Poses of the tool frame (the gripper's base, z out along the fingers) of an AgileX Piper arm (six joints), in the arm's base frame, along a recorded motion.
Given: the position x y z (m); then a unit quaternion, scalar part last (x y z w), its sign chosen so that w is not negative.
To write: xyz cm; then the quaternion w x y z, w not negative. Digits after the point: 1 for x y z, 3 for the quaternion.
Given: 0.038 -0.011 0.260 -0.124 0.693 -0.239 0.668
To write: 3.8 -1.1 26.0 0.668 -0.124 0.693 -0.239
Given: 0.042 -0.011 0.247 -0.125 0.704 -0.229 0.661
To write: 4.2 -1.1 24.7 0.661 -0.125 0.704 -0.229
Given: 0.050 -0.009 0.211 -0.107 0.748 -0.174 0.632
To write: 5.0 -0.9 21.1 0.632 -0.107 0.748 -0.174
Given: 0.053 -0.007 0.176 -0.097 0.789 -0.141 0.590
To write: 5.3 -0.7 17.6 0.590 -0.097 0.789 -0.141
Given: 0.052 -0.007 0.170 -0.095 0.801 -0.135 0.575
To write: 5.2 -0.7 17.0 0.575 -0.095 0.801 -0.135
